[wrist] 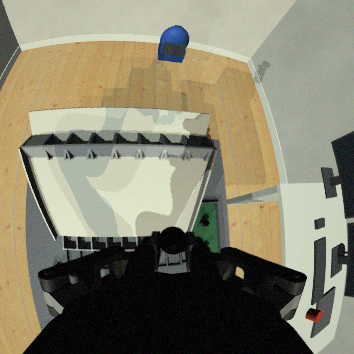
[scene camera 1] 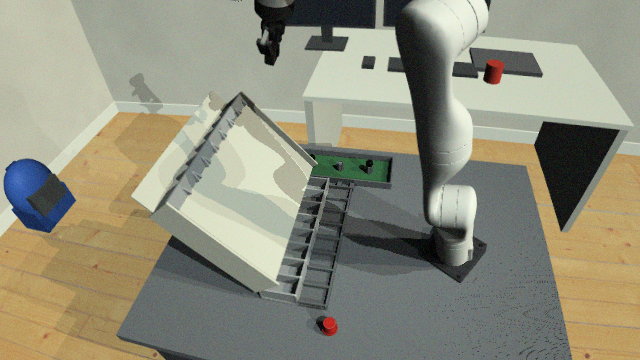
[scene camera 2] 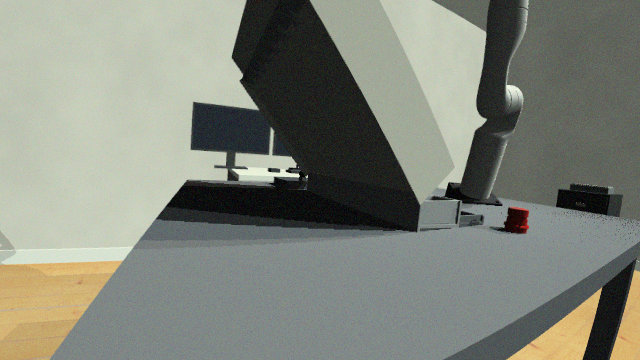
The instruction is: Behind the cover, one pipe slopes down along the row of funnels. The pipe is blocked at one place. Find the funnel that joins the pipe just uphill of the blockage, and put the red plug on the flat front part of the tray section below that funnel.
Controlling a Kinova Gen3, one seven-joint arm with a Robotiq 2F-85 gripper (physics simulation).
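Seen in the pictures: gripper, fingertip midpoint: (wrist: 172, 241) (scene camera 1: 271, 59); arm's base at its link origin: (scene camera 1: 453, 250) (scene camera 2: 474, 192).
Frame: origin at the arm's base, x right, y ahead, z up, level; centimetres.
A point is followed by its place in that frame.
Observation:
The red plug (scene camera 1: 329, 326) {x -26.9, y 30.1, z 0.9 cm} (scene camera 2: 518, 220) {x -26.7, y 31.7, z -0.9 cm} stands on the dark table, off the near end of the tray. The tray (scene camera 1: 280, 297) {x -20.4, y 43.9, z -0.6 cm} has a row of divided sections with flat front parts. It also shows in the wrist view (wrist: 100, 249), its right part hidden by my gripper. The pale sloping cover (scene camera 1: 255, 175) {x 3.8, y 54.7, z 18.1 cm} (wrist: 120, 190) {x 2.4, y 56.5, z 20.3 cm} rises behind the tray and hides the pipe. The row of funnels (scene camera 1: 201, 155) {x -3.8, y 63.6, z 30.6 cm} (wrist: 117, 140) {x 2.1, y 66.6, z 27.4 cm} runs along its top. My gripper (scene camera 1: 270, 59) {x 8.0, y 46.8, z 49.4 cm} (wrist: 172, 241) {x 8.0, y 46.8, z 49.4 cm} is high up, shut on a black ball, clear of the cover. The gripper does not show in scene camera 2.
A green-floored tray (scene camera 1: 354, 184) {x 24.7, y 30.5, z -2.5 cm} with small posts lies beyond the tray's far end. A white desk (scene camera 1: 360, 90) with monitors and a red cylinder (scene camera 1: 493, 73) (wrist: 313, 315) stands behind. A blue object (scene camera 1: 37, 197) (wrist: 173, 42) is on the floor. The robot's base (scene camera 1: 455, 250) {x -8.4, y 2.3, z 11.1 cm} stands right of the tray.

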